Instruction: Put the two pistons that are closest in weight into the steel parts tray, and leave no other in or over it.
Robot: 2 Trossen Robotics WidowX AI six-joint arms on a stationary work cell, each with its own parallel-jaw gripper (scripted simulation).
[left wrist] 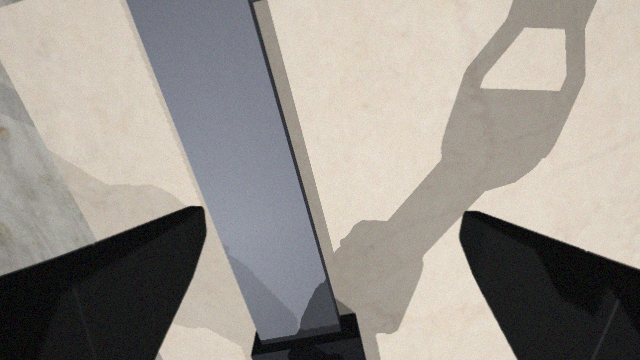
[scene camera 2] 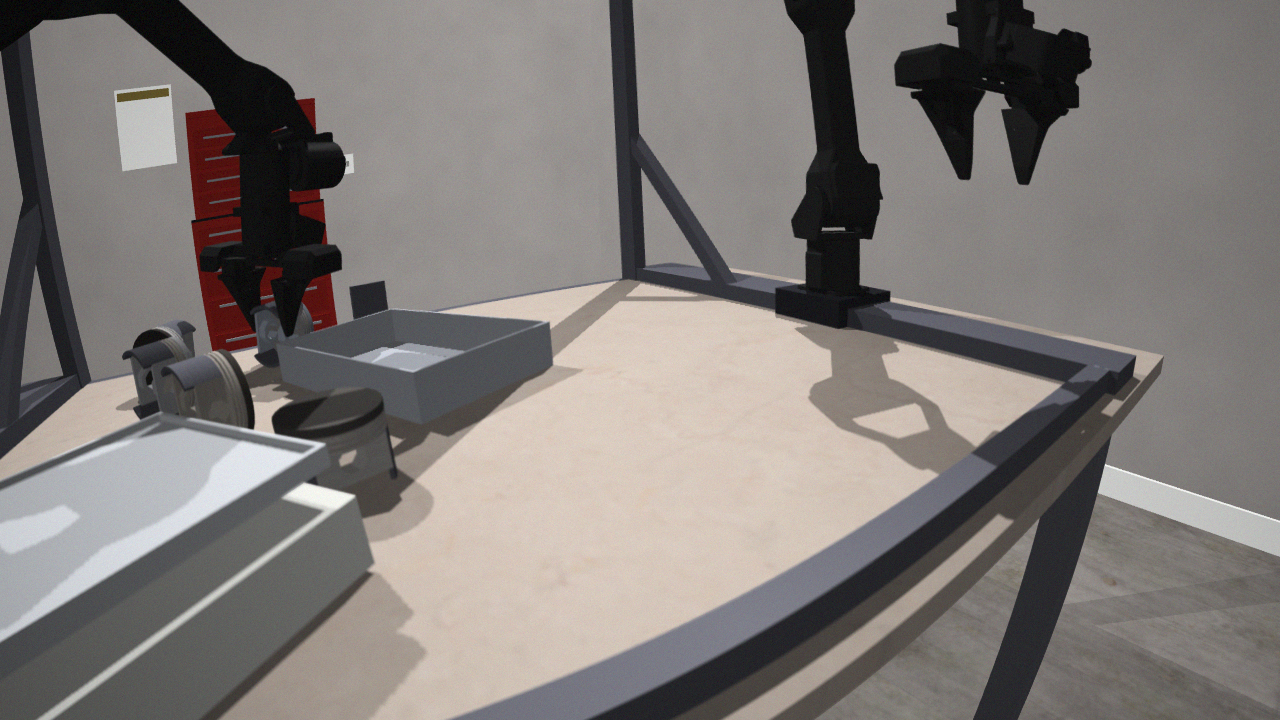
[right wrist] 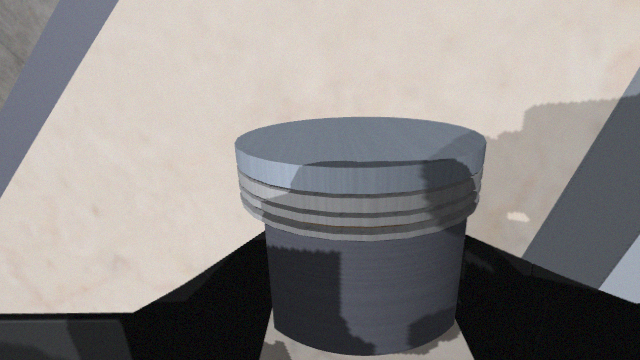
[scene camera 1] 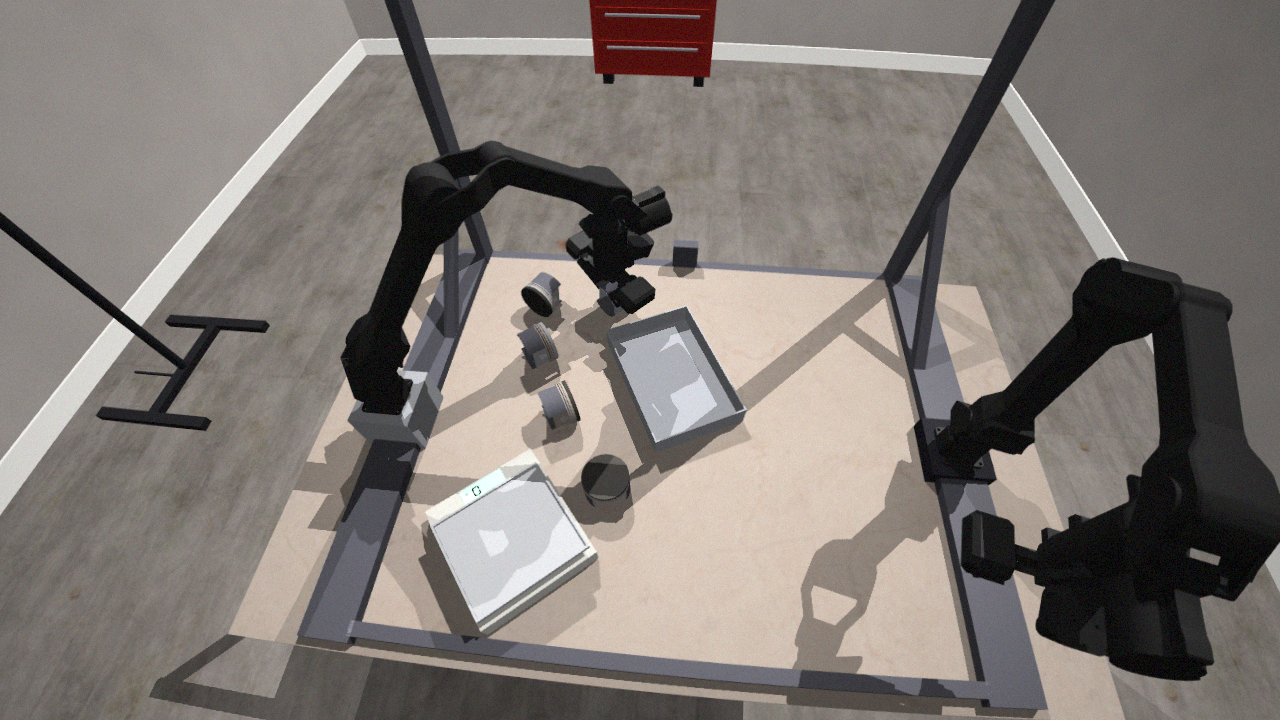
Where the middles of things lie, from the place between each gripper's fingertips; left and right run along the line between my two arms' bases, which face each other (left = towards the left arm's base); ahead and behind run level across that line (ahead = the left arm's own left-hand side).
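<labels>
The scale point(scene camera 2: 190, 637) is 90 mm to the right of my right hand, 30 mm below it and 460 mm ahead of it. Measured from that same right hand, the scale pan point(scene camera 2: 94, 525) is 20 mm below, 460 mm ahead and 90 mm to the right, while the steel parts tray point(scene camera 2: 507, 350) is 130 mm to the left, 150 mm ahead and 60 mm below. Going by its middle, the tray is nearer to my right hand than to my left hand.
The scale is 620 mm to the right of my left hand, 160 mm below it and 50 mm behind it, and the scale pan is 610 mm to the right of that hand, 150 mm below it and 40 mm behind it. My left hand itself is 190 mm above the steel parts tray, 350 mm past it and 400 mm to the left of it.
</labels>
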